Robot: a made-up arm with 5 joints.
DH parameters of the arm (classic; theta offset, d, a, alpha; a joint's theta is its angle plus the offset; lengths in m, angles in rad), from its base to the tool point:
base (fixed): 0 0 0 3.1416
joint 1: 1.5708 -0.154 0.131 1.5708
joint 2: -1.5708 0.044 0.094 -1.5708
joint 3: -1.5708 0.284 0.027 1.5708
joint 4: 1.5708 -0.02 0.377 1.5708
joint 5: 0 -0.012 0.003 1.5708
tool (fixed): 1.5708 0.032 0 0
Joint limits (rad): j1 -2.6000..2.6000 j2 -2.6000..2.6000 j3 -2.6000..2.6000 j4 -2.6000..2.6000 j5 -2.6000..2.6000
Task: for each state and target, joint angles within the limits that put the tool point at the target. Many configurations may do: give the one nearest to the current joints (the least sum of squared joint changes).
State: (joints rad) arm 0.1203 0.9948 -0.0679 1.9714 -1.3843
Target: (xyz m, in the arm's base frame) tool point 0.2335 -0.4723 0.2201
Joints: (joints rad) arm -0.7894 0.8398 -0.7061 1.7925 -1.3220
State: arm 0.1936 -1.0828 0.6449 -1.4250 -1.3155
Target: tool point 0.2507 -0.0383 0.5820
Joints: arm 0.3488 -0.9184 0.9036 -1.7605 -1.3265
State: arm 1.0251 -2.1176 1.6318 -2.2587 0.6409
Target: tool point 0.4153 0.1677 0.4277
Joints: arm 1.0586 -1.7630 1.4387 -1.3625 0.7289
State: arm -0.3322 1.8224 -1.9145 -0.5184 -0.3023
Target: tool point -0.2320 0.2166 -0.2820
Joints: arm -0.7587 2.2055 -2.1386 -0.5102 -0.1733
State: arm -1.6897 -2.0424 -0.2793 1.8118 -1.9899
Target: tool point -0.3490 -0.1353 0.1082
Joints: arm -1.4278 -2.4927 -0.7328 1.3839 -1.9710
